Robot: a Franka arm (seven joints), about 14 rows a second.
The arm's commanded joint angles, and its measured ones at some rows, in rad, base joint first. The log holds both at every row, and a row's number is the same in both.
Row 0, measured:
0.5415, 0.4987, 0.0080, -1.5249, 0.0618, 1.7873, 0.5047
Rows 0 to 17, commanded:
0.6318, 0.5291, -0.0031, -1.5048, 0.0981, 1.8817, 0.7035
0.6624, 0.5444, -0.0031, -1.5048, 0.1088, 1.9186, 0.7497
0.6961, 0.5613, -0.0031, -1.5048, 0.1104, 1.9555, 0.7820
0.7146, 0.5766, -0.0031, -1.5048, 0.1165, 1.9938, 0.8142
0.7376, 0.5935, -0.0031, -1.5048, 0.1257, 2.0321, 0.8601
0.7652, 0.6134, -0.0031, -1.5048, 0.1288, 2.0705, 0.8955
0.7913, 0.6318, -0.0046, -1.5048, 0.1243, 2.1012, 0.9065
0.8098, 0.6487, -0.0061, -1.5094, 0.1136, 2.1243, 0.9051
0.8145, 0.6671, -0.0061, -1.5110, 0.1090, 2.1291, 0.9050
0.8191, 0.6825, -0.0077, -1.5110, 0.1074, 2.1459, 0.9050
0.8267, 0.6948, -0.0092, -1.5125, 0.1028, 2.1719, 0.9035
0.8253, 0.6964, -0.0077, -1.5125, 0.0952, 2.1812, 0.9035
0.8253, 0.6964, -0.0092, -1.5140, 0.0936, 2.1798, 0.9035
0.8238, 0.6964, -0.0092, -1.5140, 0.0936, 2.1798, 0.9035
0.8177, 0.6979, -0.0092, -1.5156, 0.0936, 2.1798, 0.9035
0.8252, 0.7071, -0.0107, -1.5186, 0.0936, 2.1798, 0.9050
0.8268, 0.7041, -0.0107, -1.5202, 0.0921, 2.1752, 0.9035
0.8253, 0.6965, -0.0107, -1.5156, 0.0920, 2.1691, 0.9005
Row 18, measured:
0.8170, 0.6981, -0.0050, -1.5279, 0.0993, 2.1816, 0.8938
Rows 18 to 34, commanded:
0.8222, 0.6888, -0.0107, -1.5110, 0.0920, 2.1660, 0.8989
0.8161, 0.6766, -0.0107, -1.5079, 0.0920, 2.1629, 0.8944
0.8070, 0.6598, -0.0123, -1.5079, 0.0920, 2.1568, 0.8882
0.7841, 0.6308, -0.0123, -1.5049, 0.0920, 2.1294, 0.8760
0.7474, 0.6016, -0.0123, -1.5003, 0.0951, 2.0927, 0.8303
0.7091, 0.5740, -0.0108, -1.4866, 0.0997, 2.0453, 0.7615
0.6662, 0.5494, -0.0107, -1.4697, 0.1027, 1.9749, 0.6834
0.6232, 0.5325, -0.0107, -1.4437, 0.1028, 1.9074, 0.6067
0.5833, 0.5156, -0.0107, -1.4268, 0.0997, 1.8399, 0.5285
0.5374, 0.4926, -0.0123, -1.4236, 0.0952, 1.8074, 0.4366
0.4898, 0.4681, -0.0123, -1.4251, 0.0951, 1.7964, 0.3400
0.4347, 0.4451, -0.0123, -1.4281, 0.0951, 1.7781, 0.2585
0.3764, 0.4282, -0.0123, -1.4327, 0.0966, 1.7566, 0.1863
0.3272, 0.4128, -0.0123, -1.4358, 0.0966, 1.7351, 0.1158
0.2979, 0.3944, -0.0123, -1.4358, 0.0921, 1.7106, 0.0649
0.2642, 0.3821, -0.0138, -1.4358, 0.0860, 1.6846, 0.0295
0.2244, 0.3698, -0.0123, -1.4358, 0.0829, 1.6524, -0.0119
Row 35, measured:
0.2828, 0.4154, -0.0363, -1.4117, 0.0964, 1.6953, 0.0518
